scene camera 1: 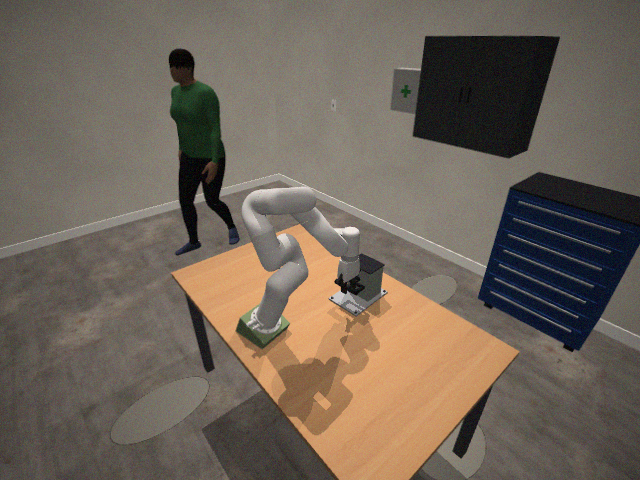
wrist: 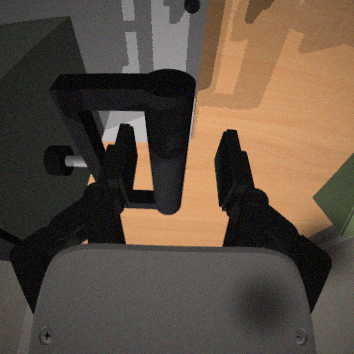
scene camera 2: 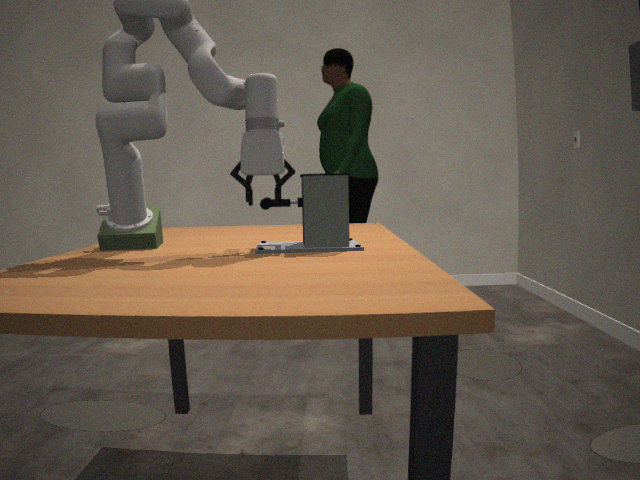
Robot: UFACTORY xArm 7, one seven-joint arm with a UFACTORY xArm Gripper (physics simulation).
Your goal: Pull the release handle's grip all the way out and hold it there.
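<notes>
The release handle is a black frame with a thick round grip bar [scene camera 2: 265, 203] [wrist: 170, 160] on its outer side. A short light rod [scene camera 2: 294, 202] [wrist: 76, 161] shows between the handle and the grey-green housing [scene camera 1: 374, 279] [scene camera 2: 325, 211] [wrist: 35, 110]. My gripper [scene camera 1: 351, 287] [scene camera 2: 264, 200] [wrist: 177, 141] points down and is partly open, with its fingers on either side of the grip bar. In the wrist view the left finger is at the frame's opening, close to the bar, and the right finger stands clear by a wider gap. Whether the left finger touches the bar is unclear.
The housing stands on a metal base plate [scene camera 1: 355, 310] [scene camera 2: 310, 249], bolted at its corners, on the wooden table [scene camera 1: 413, 372] [scene camera 2: 248, 289]. The arm's green base block [scene camera 1: 262, 338] [scene camera 2: 129, 241] [wrist: 340, 195] is across from it. A person in green [scene camera 1: 196, 118] [scene camera 2: 346, 129] is beyond the table.
</notes>
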